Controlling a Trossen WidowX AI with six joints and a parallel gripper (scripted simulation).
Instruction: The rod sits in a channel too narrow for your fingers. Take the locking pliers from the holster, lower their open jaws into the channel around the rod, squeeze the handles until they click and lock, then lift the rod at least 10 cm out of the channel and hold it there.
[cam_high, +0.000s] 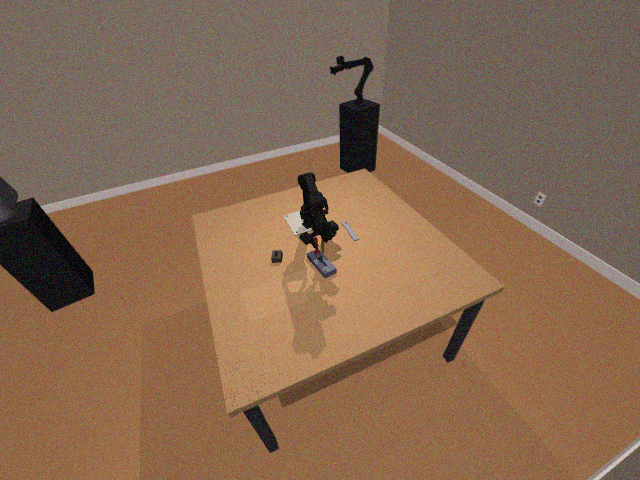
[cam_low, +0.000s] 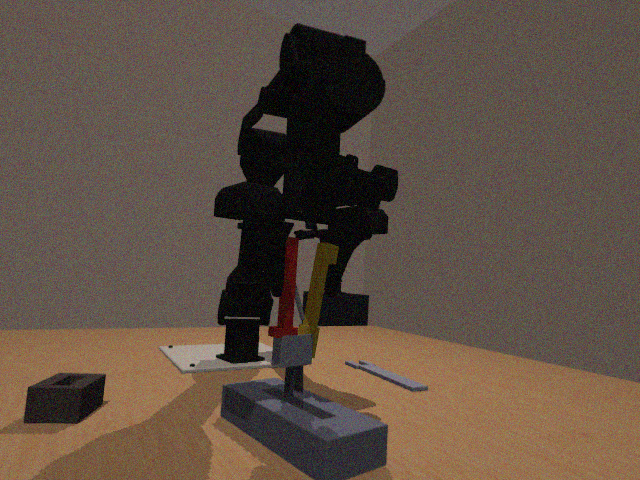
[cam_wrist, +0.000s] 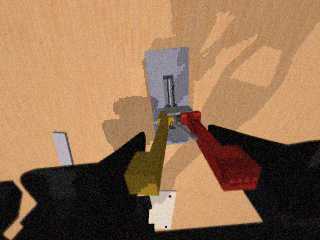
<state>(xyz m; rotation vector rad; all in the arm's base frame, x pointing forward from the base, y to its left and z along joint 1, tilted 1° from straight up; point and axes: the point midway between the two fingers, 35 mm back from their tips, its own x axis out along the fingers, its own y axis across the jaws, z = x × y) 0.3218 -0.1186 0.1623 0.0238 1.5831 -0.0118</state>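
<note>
My gripper tip is 20 mm to the right of the yellow handle. Also, from my gripper tip: dark holster 180 mm behind, 170 mm to the right, 130 mm below; thin rod 130 mm below, 10 mm to the right; grey channel block 120 mm below.
</note>
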